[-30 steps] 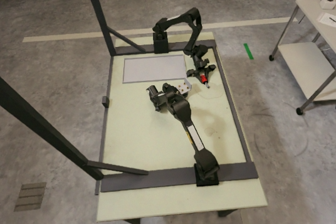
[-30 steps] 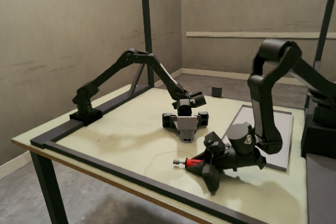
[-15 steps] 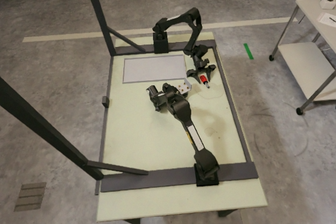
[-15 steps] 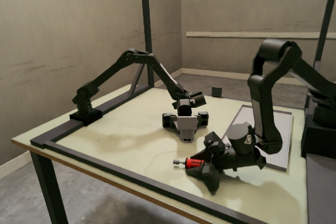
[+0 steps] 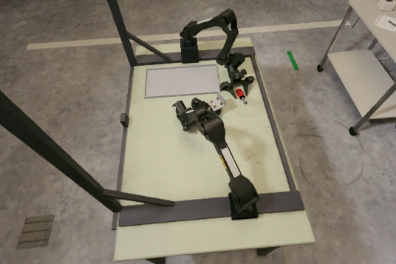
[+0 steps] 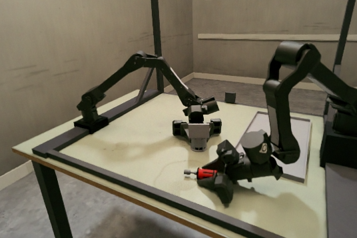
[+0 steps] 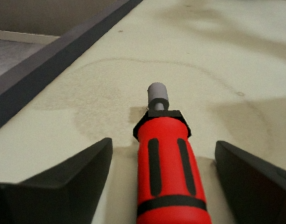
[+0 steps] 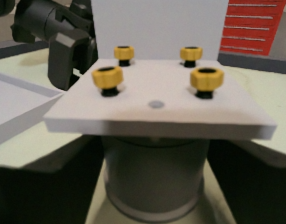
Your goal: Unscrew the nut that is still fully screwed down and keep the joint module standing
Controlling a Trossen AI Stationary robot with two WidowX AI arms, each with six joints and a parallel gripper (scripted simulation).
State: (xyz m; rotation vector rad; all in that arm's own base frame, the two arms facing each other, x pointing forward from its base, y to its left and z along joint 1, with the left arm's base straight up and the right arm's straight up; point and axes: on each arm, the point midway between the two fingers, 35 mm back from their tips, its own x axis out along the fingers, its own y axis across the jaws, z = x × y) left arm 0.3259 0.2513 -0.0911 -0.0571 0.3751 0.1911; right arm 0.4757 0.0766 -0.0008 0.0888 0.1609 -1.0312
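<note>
Now: the red-handled nut driver 30 mm to the right of my left hand and 10 mm below it. The rest, counted from my left hand: nut: 170 mm behind, 100 mm to the right, 50 mm above; pale bracket: 160 mm behind, 80 mm to the right, 50 mm above; grey joint module: 160 mm behind, 80 mm to the right, 10 mm above.
My right gripper is now 20 mm short of the grey joint module and 10 mm to the right of it. Round my right hand: nut (10 mm ahead, 10 mm to the right, 40 mm above); pale bracket (30 mm ahead, 10 mm to the left, 40 mm above); red-handled nut driver (180 mm ahead, 60 mm to the left, 20 mm below).
</note>
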